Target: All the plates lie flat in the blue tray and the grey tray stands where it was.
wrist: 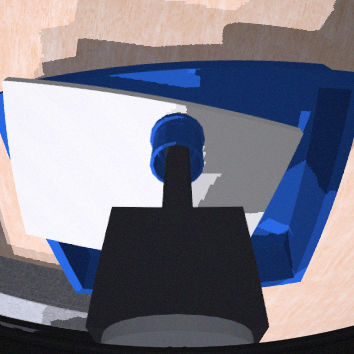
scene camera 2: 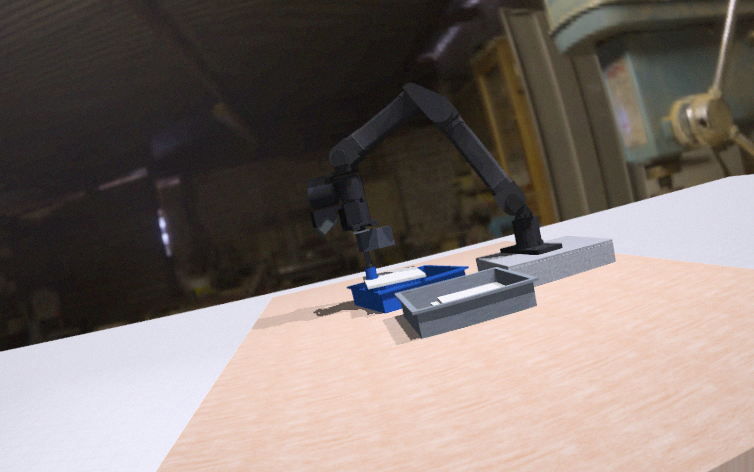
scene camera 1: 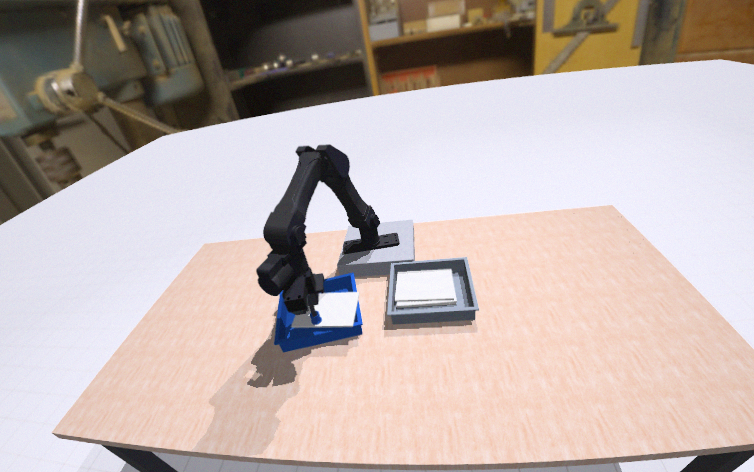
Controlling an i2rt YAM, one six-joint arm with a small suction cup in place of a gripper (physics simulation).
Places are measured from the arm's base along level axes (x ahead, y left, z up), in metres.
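Where they show: hand, its tool point: [wrist: 176,129] [scene camera 1: 317,323]; arm's base, origin of its link: [wrist: 55,334] [scene camera 2: 530,250] [scene camera 1: 371,244].
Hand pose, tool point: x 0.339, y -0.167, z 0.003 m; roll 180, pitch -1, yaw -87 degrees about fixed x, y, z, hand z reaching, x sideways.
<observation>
Each offset is from my tool point to the centre of the thing. Level surfaces: height alone.
My suction cup gripper [scene camera 1: 316,318] [scene camera 2: 371,273] [wrist: 177,135] is on the top face of a white plate {0.024 m left, 0.042 m back, 0.006 m up} [scene camera 1: 339,308] [scene camera 2: 397,278] [wrist: 85,160] and holds it. The plate is at about rim height over the blue tray {0.010 m right, 0.079 m back, 0.033 m down} [scene camera 1: 319,340] [scene camera 2: 378,302] [wrist: 335,145], turned relative to it. One end reaches over the tray's side wall nearer the grey tray; whether it touches the rim I cannot tell. The grey tray {0.331 m left, 0.091 m back, 0.033 m down} [scene camera 1: 434,318] [scene camera 2: 472,317] stands beside the blue tray and holds a small stack of white plates {0.316 m left, 0.123 m back, 0.038 m down} [scene camera 1: 425,284] [scene camera 2: 467,292]. The blue tray's floor is partly hidden.
The arm's base stands on a grey block [scene camera 1: 405,239] [scene camera 2: 578,261] at the back of the wooden table {0.058 m down} [scene camera 1: 500,389] [scene camera 2: 445,400], behind the trays. A narrow gap separates the two trays. The arm reaches over the blue tray from the back.
</observation>
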